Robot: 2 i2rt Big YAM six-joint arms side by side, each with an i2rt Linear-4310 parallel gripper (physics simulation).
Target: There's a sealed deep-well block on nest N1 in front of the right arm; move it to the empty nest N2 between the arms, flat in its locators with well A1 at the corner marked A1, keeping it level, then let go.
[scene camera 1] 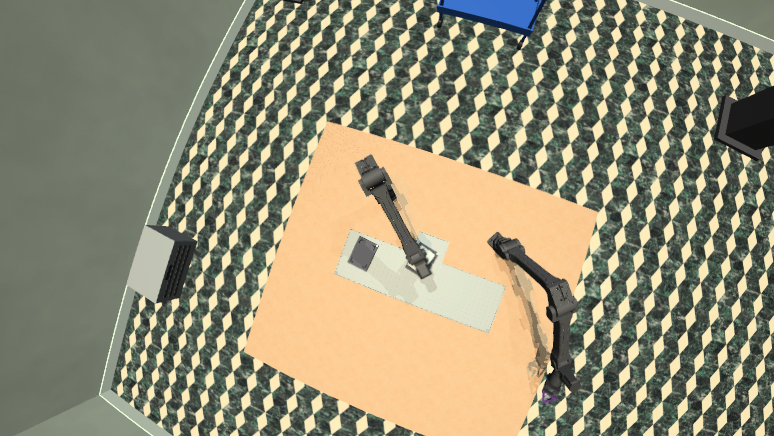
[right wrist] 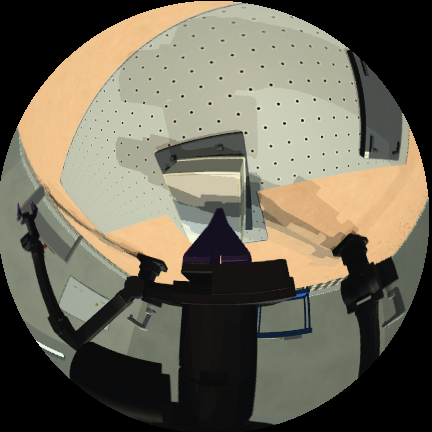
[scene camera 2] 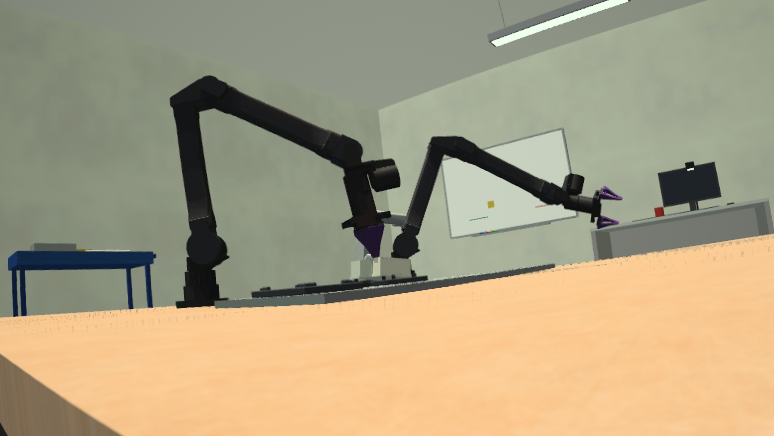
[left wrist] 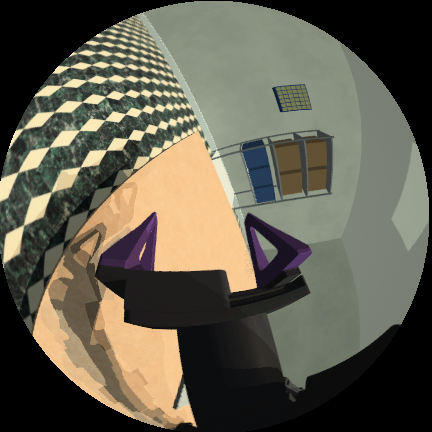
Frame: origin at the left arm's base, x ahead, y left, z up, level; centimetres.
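Seen in the pictures: left gripper, between the fingertips: (scene camera 1: 545,396) (right wrist: 23,201) (scene camera 2: 620,211) (left wrist: 202,216); right gripper, between the fingertips: (right wrist: 219,211) (scene camera 2: 376,259); left arm's base, origin of its link: (scene camera 1: 499,244) (right wrist: 152,261); right arm's base, origin of its link: (right wrist: 350,244) (scene camera 2: 202,306).
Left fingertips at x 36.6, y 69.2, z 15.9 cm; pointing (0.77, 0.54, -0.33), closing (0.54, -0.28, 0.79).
Pixels of each thing's top centre, then the offset from my left fingertips to it. "spot": a spot on its surface instead. Level surfaces: height alone.
- pale sealed block, centre of its top: (right wrist: 208,220) (scene camera 2: 378,258) (scene camera 1: 421,259) dx +1.1, dy -92.3, dz -8.3 cm
- dark nest N2, a spot on its surface: (right wrist: 234,145) spot: dx +8.9, dy -94.2, dz -13.4 cm
- Nest N1, centre of its top: (scene camera 2: 304,283) (scene camera 1: 362,253) dx +23.4, dy -115.9, dz -12.8 cm
- pale perforated plate, height of its surface: dz -14.6 cm
- orange table, height of its surface: dz -15.9 cm
The pale sealed block (scene camera 1: 427,253) (scene camera 2: 392,267) (right wrist: 204,186) sits on the dark nest N2 (right wrist: 234,145) between the arms. It looks about level in scene camera 2; its well A1 and N2's corner mark cannot be made out. Nest N1 (scene camera 1: 363,253) (scene camera 2: 292,290) (right wrist: 381,110) holds no block. My right gripper (scene camera 2: 375,255) (right wrist: 219,211) is shut and empty, pointing down with its tips over the block's top, very close to it; whether they touch is unclear. My left gripper (scene camera 1: 548,397) (scene camera 2: 619,207) (left wrist: 202,216) is open and empty, raised beyond the table's edge, far from the block.
A pale perforated plate (scene camera 1: 468,297) (right wrist: 295,125) lies under both nests on the orange table (scene camera 1: 346,346). The right forearm (scene camera 1: 397,219) covers part of N2 in scene camera 1. A blue cart (scene camera 1: 487,13) (scene camera 2: 81,261) and a desk (scene camera 2: 687,232) stand off the table.
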